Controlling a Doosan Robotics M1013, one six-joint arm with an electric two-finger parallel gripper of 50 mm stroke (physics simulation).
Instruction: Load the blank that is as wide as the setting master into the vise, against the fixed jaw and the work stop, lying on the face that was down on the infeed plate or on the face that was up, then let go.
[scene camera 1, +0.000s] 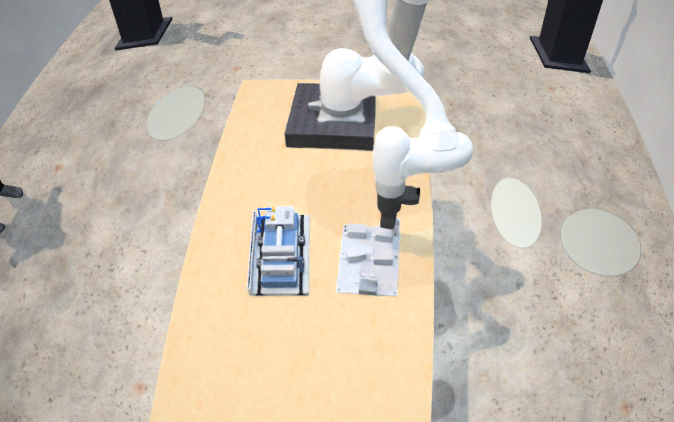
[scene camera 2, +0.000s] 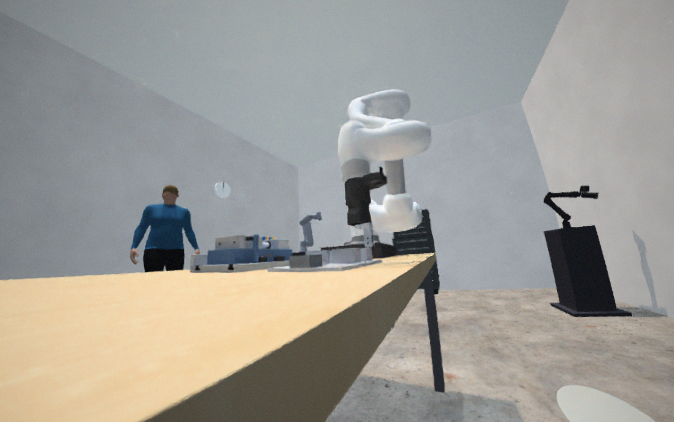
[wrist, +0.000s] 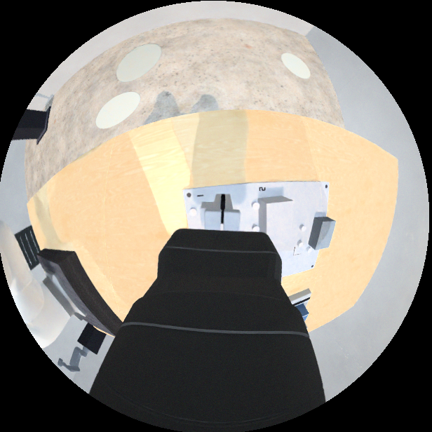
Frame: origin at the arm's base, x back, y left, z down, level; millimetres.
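Where they show: gripper, fingertip midpoint: (scene camera 1: 395, 234) (scene camera 2: 369, 246); arm's base, link origin: (scene camera 1: 341, 109).
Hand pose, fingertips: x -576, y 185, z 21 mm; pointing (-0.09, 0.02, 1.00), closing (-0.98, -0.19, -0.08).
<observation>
Each offset is from my fingertips to the centre of the thing. "*": to the spot under its first point. Level surfaces: height alone.
The vise {dx -57, dy -372, dz -4 mm} (scene camera 1: 278, 250) (scene camera 2: 232, 256) is blue and grey, with its jaws apart; no blank shows between them. Several light grey blanks {dx +26, dy -122, dz +20 mm} (scene camera 1: 357, 231) {dx -65, dy -125, dz +20 mm} (scene camera 1: 357, 256) {dx -72, dy -40, dz +20 mm} (scene camera 1: 383, 256) (wrist: 276, 215) stand on the infeed plate {dx -69, dy -84, dz +42 mm} (scene camera 1: 347, 277) (scene camera 2: 280, 270) (wrist: 310, 200). A darker grey block {dx -180, dy -89, dz +26 mm} (scene camera 1: 368, 285) (scene camera 2: 306, 260) (wrist: 321, 233), possibly the setting master, stands at its near end. My gripper (scene camera 1: 387, 228) (scene camera 2: 368, 244) (wrist: 222, 202) points down over the far right of the plate, near mark 1. Its fingers are together with no blank between them. The blank {dx +14, dy -34, dz +20 mm} (scene camera 1: 384, 234) there is largely hidden in the wrist view.
The vise's base plate {* dx -189, dy -439, dz +26 mm} (scene camera 1: 255, 287) lies left of the infeed plate in scene camera 1. Blue hoses {* dx +17, dy -434, dz -64 mm} (scene camera 1: 259, 217) stand at the vise's far left. The dark robot base block (scene camera 1: 330, 140) (wrist: 80, 290) is at the far end of the wooden table {dz +46 mm} (scene camera 1: 300, 350).
</observation>
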